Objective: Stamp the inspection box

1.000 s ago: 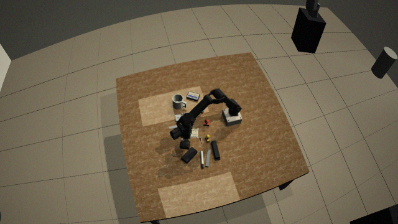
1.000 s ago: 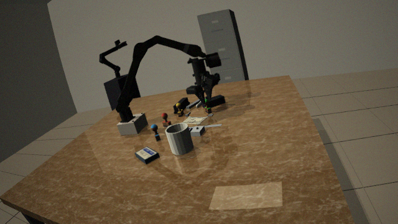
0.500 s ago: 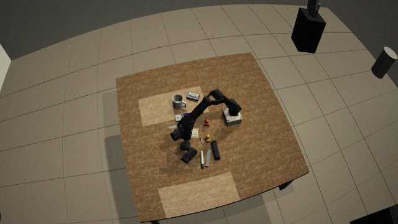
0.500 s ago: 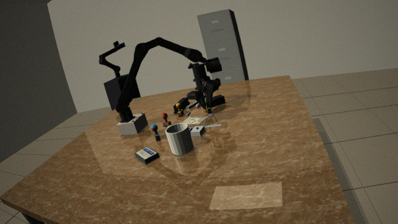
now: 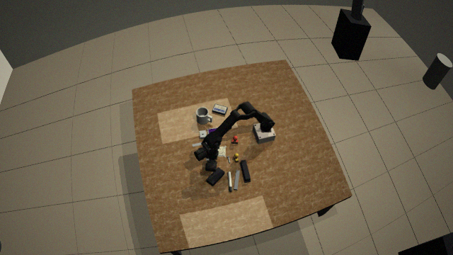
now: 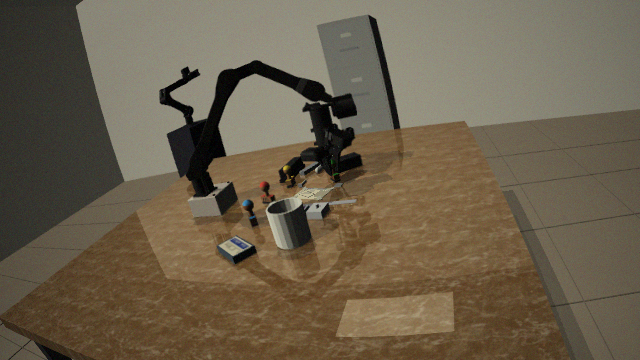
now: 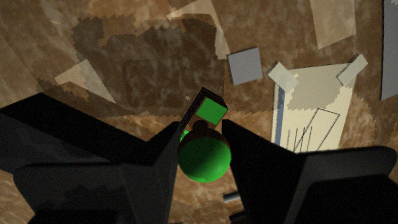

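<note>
My gripper tip is 23 cm to the left of the purple ink pad, 3 cm past it and 2 cm above it. Also, from my gripper tip: card: 9 cm to the right, 3 cm behind, 2 cm below; yellow stamp: 14 cm behind, 3 cm to the right; marker: 14 cm to the left, 9 cm behind, 1 cm below.
</note>
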